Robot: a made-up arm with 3 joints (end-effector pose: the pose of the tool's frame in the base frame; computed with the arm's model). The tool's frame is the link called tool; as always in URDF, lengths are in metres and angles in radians.
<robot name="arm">
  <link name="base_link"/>
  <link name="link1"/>
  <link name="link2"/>
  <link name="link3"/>
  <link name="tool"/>
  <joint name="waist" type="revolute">
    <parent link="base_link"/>
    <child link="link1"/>
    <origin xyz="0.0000 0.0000 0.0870" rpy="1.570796 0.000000 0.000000"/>
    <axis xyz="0 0 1"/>
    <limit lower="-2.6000" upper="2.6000"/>
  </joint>
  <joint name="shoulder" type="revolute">
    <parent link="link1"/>
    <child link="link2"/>
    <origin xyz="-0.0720 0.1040 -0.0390" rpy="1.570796 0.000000 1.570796"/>
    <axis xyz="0 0 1"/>
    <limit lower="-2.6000" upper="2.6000"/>
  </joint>
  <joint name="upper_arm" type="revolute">
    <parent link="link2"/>
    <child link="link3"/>
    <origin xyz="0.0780 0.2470 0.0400" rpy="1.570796 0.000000 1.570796"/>
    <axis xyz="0 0 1"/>
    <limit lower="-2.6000" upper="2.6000"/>
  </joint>
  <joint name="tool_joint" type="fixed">
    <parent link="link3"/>
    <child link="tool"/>
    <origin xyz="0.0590 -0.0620 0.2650" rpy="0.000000 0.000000 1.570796"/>
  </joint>
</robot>
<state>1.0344 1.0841 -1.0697</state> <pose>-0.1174 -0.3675 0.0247 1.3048 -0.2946 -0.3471</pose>
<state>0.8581 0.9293 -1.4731</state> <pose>-0.1814 -0.3501 0.1159 1.2160 -0.0039 -0.8993</pose>
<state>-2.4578 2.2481 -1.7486</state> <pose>-0.0952 -0.1183 0.3290 0.2789 -1.1628 1.5475</pose>
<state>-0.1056 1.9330 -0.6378</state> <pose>-0.1435 -0.1905 -0.1576 1.8442 0.6844 -0.5242</pose>
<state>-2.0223 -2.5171 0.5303</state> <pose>0.0407 0.5067 0.1291 1.2740 -1.1655 -2.4943</pose>
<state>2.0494 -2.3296 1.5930</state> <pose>-0.0941 0.4996 0.0701 -1.2783 0.2338 -0.8945</pose>
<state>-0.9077 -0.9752 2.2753</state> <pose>0.4333 0.1793 0.3581 0.5032 1.5679 2.3223</pose>
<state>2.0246 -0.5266 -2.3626</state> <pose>-0.4201 0.0718 -0.1505 -2.2014 1.3690 1.7394</pose>
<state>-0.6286 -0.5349 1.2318</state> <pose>0.3346 -0.0658 0.5421 -0.0732 0.8651 1.3281</pose>
